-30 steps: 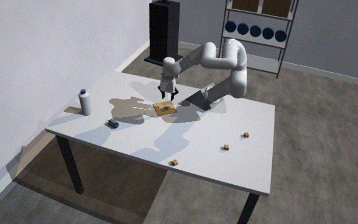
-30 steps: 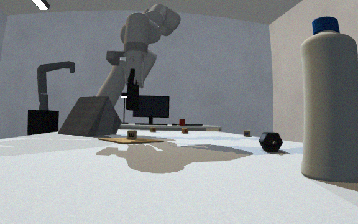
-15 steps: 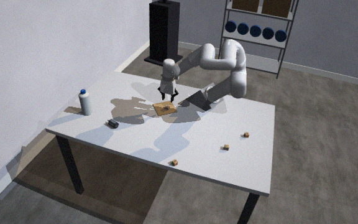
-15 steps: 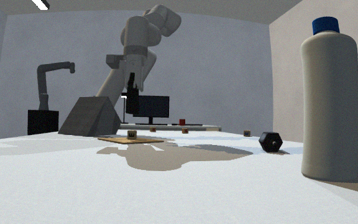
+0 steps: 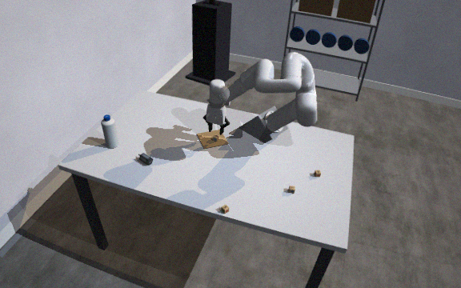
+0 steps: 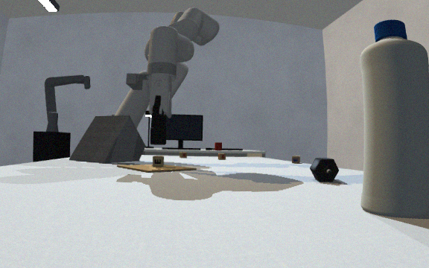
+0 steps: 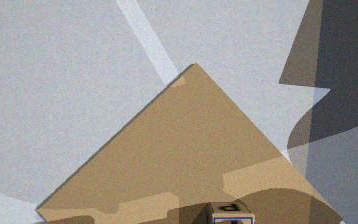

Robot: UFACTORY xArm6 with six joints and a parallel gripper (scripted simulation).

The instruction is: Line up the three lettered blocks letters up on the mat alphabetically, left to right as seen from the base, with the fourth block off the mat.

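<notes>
Now: hand 2 cm to the left of the tan mat and 7 cm above it. The rest, counted from my hand: white bottle: 34 cm ahead, 45 cm to the right, 1 cm above; then black hexagonal object: 35 cm ahead, 21 cm to the right, 6 cm below.
</notes>
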